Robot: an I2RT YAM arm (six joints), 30 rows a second.
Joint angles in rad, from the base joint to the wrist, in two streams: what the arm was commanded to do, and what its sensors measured. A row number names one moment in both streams.
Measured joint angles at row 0:
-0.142 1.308 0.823 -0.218 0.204 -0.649
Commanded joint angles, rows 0 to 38:
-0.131 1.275 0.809 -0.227 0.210 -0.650
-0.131 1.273 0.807 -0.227 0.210 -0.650
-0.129 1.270 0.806 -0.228 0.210 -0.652
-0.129 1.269 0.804 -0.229 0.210 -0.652
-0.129 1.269 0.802 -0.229 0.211 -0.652
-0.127 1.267 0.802 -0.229 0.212 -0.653
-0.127 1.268 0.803 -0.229 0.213 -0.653
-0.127 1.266 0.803 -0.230 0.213 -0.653
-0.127 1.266 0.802 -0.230 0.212 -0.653
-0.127 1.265 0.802 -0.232 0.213 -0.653
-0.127 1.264 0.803 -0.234 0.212 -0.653
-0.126 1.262 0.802 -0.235 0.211 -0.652
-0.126 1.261 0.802 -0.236 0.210 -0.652
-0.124 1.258 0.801 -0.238 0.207 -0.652
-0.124 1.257 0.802 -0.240 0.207 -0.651
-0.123 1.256 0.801 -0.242 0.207 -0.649
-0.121 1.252 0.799 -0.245 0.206 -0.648
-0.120 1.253 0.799 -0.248 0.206 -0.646
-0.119 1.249 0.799 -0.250 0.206 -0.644
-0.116 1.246 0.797 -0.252 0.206 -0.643
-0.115 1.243 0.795 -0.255 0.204 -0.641
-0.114 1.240 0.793 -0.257 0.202 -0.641
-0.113 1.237 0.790 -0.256 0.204 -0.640
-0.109 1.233 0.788 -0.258 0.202 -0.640
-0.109 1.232 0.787 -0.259 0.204 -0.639
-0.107 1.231 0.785 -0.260 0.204 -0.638
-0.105 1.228 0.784 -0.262 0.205 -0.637
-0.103 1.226 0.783 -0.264 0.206 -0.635
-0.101 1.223 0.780 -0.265 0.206 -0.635
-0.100 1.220 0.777 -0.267 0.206 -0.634
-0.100 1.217 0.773 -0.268 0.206 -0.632
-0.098 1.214 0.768 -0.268 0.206 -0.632
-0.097 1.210 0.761 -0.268 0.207 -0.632
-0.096 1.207 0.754 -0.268 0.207 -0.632
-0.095 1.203 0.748 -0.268 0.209 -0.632
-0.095 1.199 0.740 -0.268 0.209 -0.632
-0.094 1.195 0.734 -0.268 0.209 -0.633
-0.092 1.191 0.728 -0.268 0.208 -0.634
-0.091 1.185 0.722 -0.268 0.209 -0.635
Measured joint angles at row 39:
-0.102 1.211 0.738 -0.264 0.204 -0.646
